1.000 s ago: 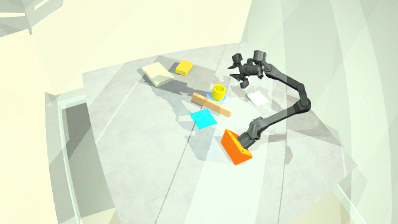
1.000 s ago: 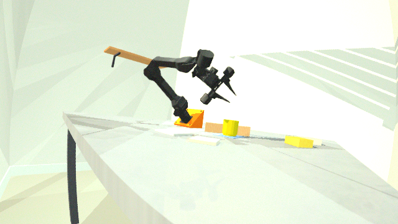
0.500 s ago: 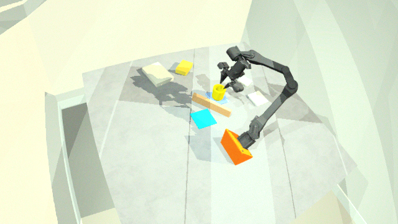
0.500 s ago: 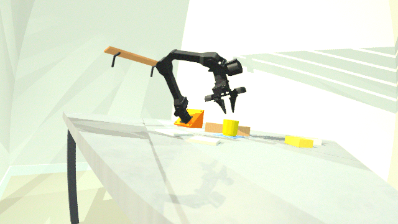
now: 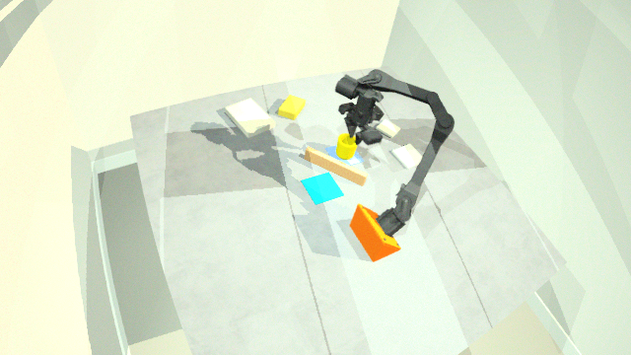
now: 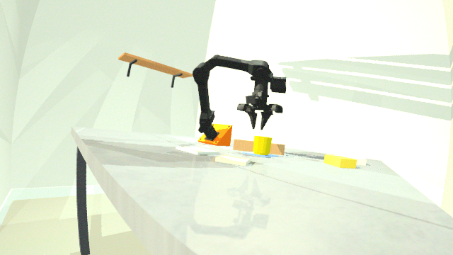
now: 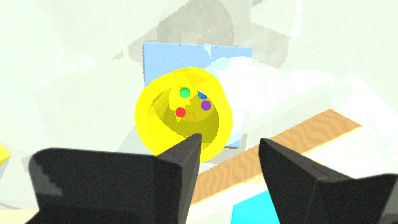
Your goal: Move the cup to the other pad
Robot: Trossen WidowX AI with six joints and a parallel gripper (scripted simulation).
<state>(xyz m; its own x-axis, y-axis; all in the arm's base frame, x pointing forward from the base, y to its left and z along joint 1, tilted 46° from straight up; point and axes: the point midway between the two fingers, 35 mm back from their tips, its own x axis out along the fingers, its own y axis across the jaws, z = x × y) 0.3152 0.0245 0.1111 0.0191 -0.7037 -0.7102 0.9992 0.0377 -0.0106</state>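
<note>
Right now my gripper tip is 60 mm above the yellow cup and 30 mm short of it. From my gripper tip the other things lie so: light blue pad 100 mm below, 30 mm ahead; cyan pad 150 mm to the left, 100 mm below, 80 mm behind; wooden bar 80 mm below, 70 mm to the left, 30 mm behind.
</note>
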